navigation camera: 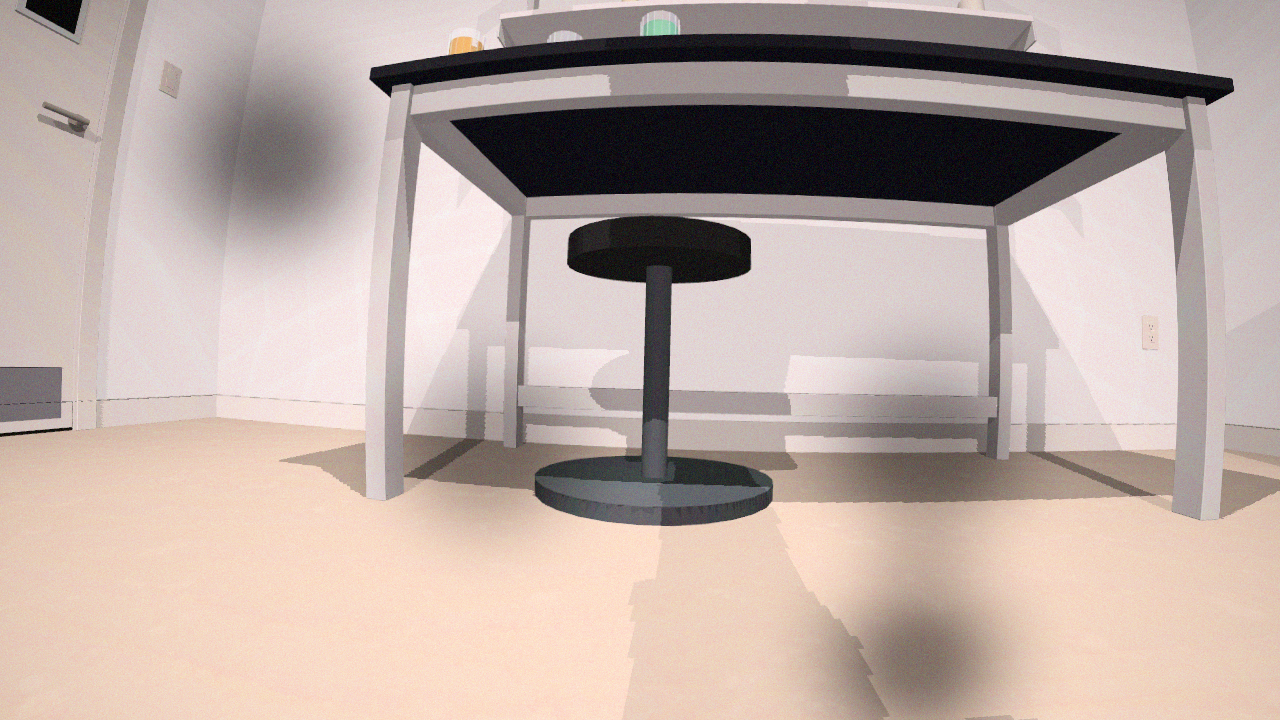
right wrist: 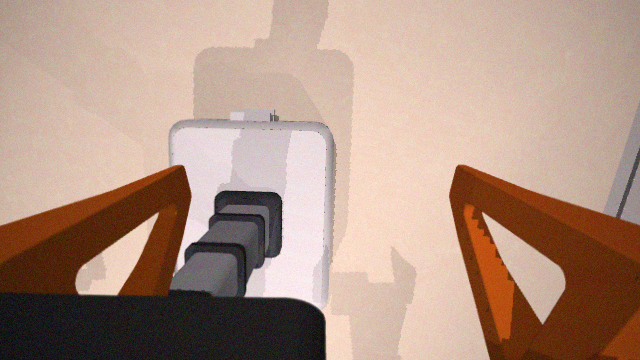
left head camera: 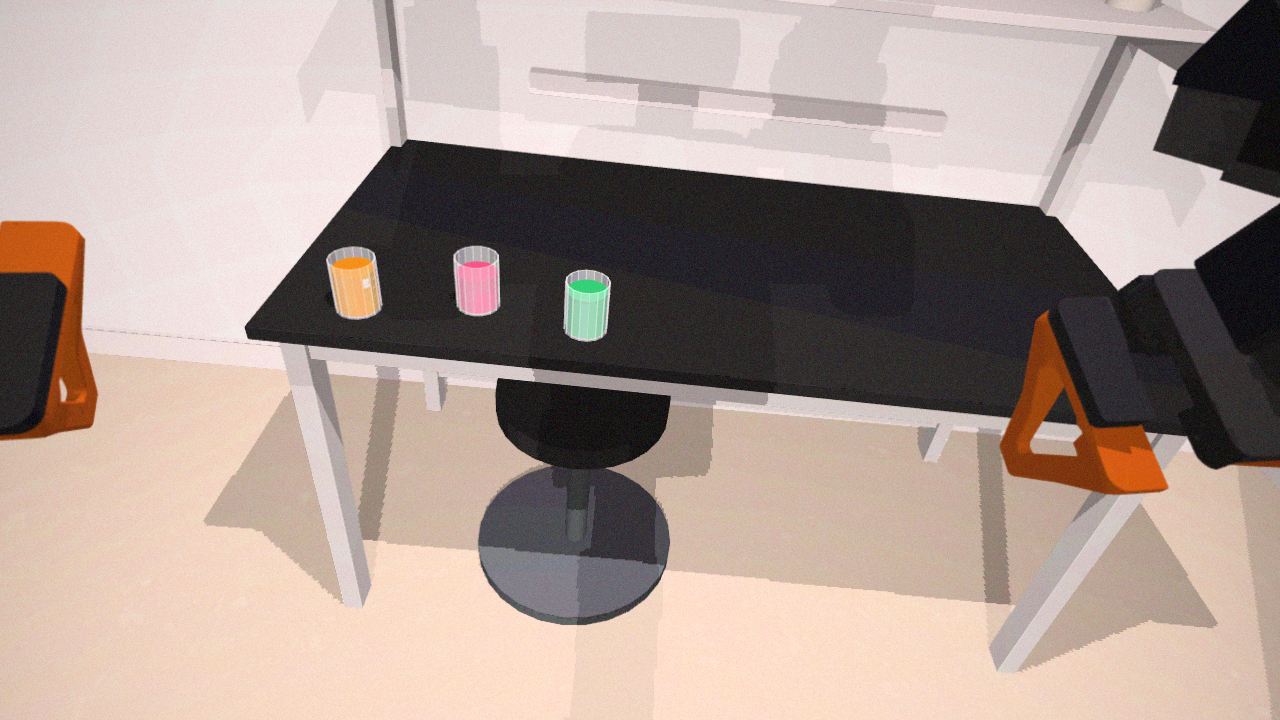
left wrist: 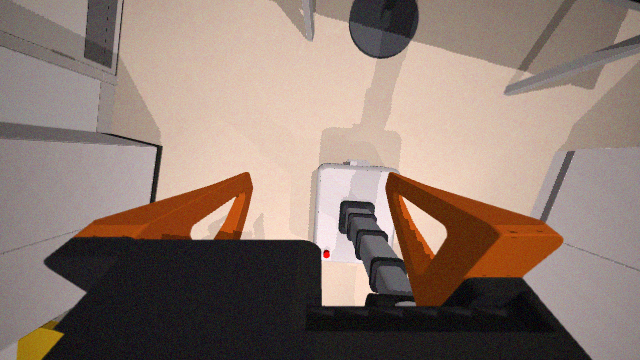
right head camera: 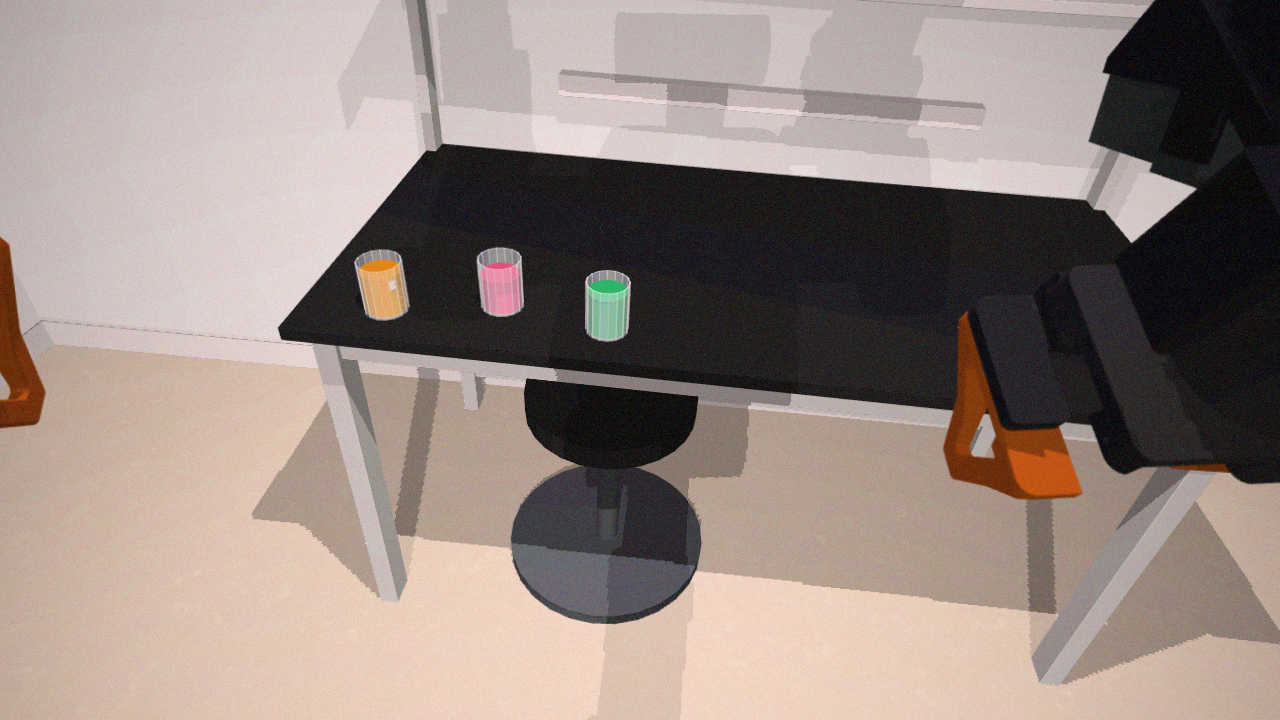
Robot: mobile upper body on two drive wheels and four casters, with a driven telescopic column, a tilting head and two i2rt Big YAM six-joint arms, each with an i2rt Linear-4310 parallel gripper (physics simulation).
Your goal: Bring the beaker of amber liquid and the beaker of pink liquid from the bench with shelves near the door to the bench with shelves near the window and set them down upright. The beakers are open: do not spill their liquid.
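The beaker of amber liquid stands upright near the left end of the black-topped bench. The beaker of pink liquid stands upright to its right; in the navigation camera the bench edge hides its liquid. My left gripper is open and empty, and part of it shows at the left edge of the left head camera, apart from the beakers. My right gripper is open and empty, over the bench's right front part in the head views. The window bench is not identifiable.
A beaker of green liquid stands right of the pink one. A round stool stands partly under the bench. A shelf is above the bench's back. A door is at the far left.
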